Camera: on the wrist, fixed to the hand. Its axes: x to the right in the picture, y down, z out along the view.
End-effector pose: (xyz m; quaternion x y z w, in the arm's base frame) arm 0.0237 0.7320 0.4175 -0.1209 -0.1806 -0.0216 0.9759
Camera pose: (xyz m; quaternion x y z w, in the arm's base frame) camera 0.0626 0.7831 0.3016 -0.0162 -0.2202 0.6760 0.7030
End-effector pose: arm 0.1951 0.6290 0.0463 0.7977 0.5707 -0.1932 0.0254
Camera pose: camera 0.2963 0.6246 0.1317 0.9127 -0.1546 -0.3687 0.0846
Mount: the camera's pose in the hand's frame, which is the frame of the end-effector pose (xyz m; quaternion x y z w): -0.0050 0.0793 -0.1060 0.1960 -0.1700 0.6512 0.7132
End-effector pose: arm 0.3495 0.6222 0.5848 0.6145 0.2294 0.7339 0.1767
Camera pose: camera 0.2480 0.5408 0.6098 -0.7470 0.1227 -0.4890 0.4333
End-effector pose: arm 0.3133 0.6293 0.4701 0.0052 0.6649 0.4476 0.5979
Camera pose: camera 0.1880 0.6117 0.5095 0.6300 0.4569 0.5774 0.2470
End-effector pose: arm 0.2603 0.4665 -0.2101 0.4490 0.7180 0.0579 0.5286
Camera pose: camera 0.2208 0.5513 -0.1163 0.9013 0.1412 0.1685 0.3734
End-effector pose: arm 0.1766 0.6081 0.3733 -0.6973 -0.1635 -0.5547 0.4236
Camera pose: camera 0.1630 0.4809 0.3390 -0.6150 0.1567 0.0308 0.7722
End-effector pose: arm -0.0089 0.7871 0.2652 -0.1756 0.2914 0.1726 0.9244
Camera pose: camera -0.0968 0.8106 0.1690 0.2750 0.1989 0.6978 0.6308
